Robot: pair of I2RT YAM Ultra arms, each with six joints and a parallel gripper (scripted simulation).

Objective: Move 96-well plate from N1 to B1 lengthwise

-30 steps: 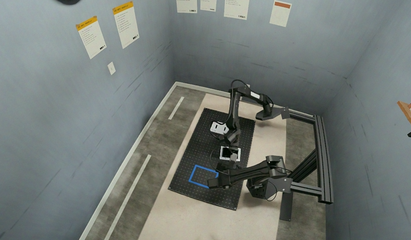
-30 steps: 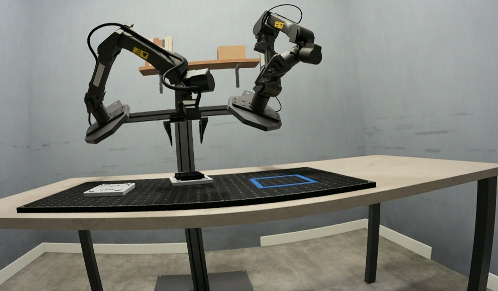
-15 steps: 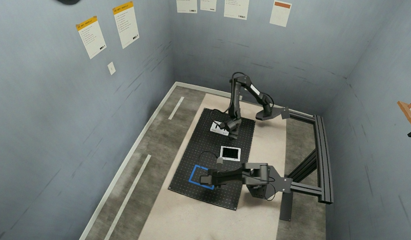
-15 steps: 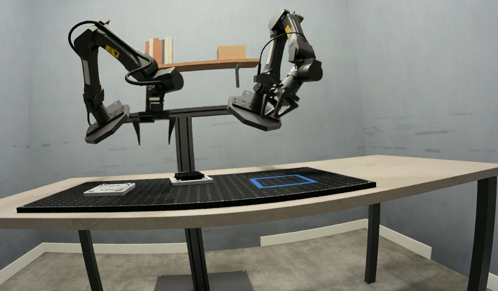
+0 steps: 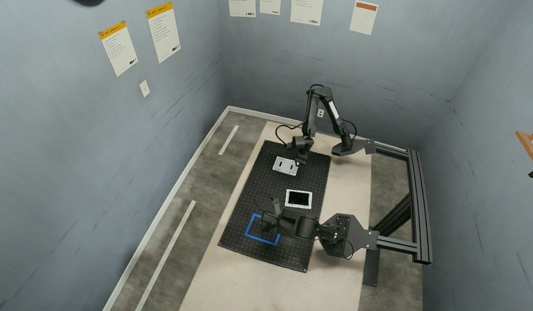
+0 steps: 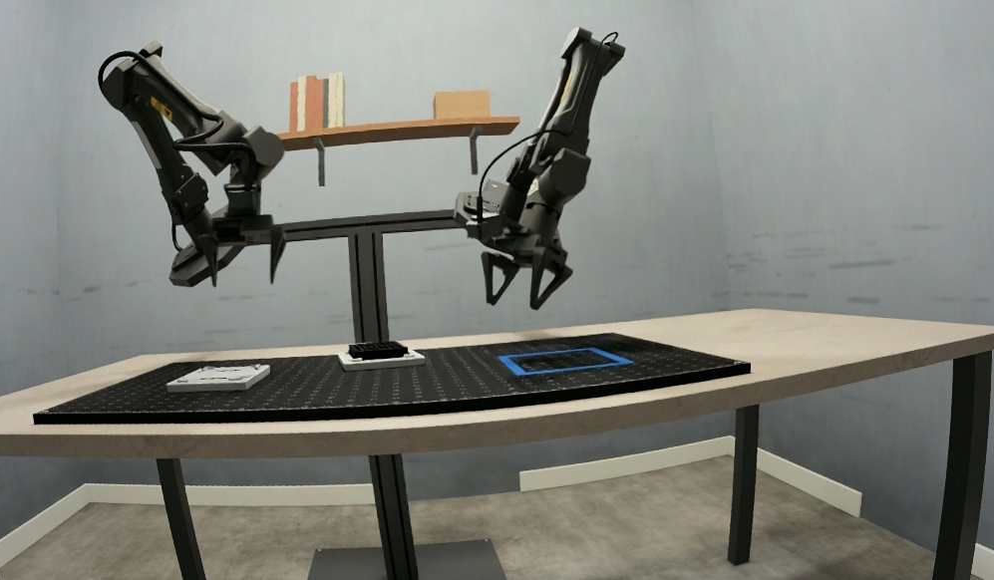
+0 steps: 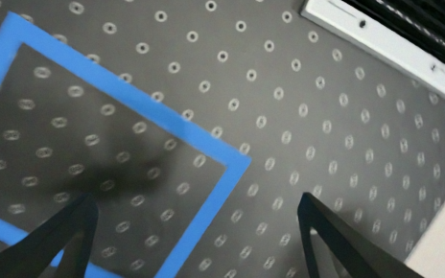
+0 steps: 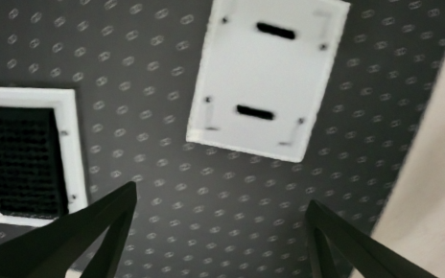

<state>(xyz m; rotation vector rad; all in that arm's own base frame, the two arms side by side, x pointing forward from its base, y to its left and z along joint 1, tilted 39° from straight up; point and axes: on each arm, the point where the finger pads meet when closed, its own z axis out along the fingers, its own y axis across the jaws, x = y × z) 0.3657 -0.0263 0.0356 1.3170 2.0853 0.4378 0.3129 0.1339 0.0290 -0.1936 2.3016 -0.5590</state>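
Now: left hand 200 mm to the left of the black 96-well plate, 90 mm past it and 60 mm above it.
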